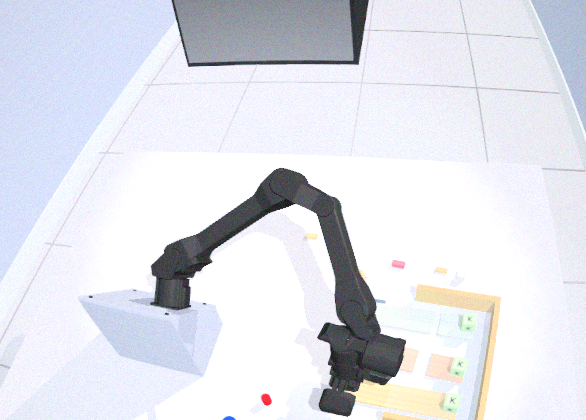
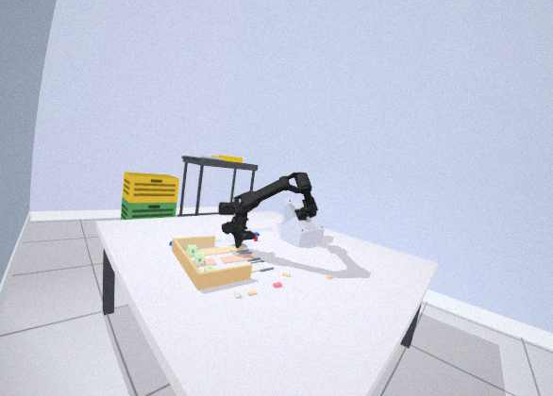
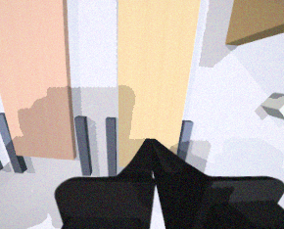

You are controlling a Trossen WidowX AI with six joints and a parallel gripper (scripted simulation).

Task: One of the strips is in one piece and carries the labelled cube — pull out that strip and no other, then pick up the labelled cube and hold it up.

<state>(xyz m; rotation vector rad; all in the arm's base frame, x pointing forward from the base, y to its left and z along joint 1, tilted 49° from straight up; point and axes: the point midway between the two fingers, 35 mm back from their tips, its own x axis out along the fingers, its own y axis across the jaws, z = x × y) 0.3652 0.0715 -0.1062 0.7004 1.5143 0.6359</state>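
Right now the pale wooden strip is 10 cm ahead of my gripper tip and 1 cm to the right of it. Also, from my gripper tip: red peg: 16 cm behind, 6 cm to the right, 1 cm above.
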